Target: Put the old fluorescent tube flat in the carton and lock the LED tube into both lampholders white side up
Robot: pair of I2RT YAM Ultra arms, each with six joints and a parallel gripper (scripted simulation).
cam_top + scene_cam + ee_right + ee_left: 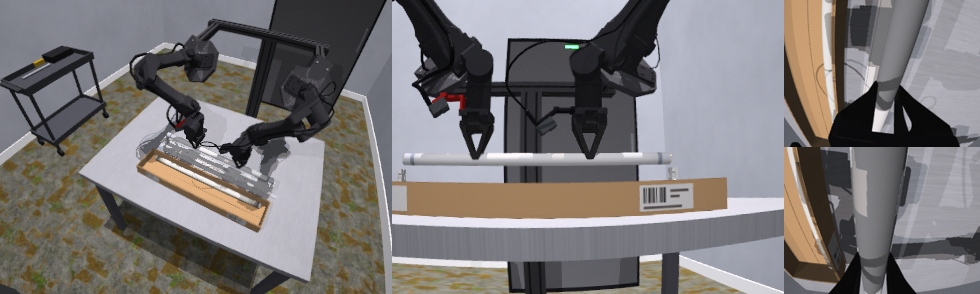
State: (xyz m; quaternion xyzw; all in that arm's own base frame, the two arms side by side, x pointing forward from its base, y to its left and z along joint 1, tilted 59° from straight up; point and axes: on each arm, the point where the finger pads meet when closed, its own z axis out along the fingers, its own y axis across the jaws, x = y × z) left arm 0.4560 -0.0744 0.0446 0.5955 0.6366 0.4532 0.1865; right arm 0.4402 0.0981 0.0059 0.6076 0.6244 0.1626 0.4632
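My right hand is 120 mm to the right of the LED tube and 10 mm above it. From my right hand the other things lie so: light fixture 120 mm to the left, 60 mm below; carton 160 mm ahead, 110 mm to the left, 90 mm below; old fluorescent tube 110 mm to the left, 110 mm ahead, 100 mm below.
Right now the LED tube is 12 cm to the right of my left hand and 1 cm below it. The rest, counted from my left hand: light fixture: 1 cm behind, 12 cm to the right, 6 cm below; then carton: 15 cm ahead, 13 cm to the right, 9 cm below; then old fluorescent tube: 10 cm ahead, 13 cm to the right, 9 cm below.
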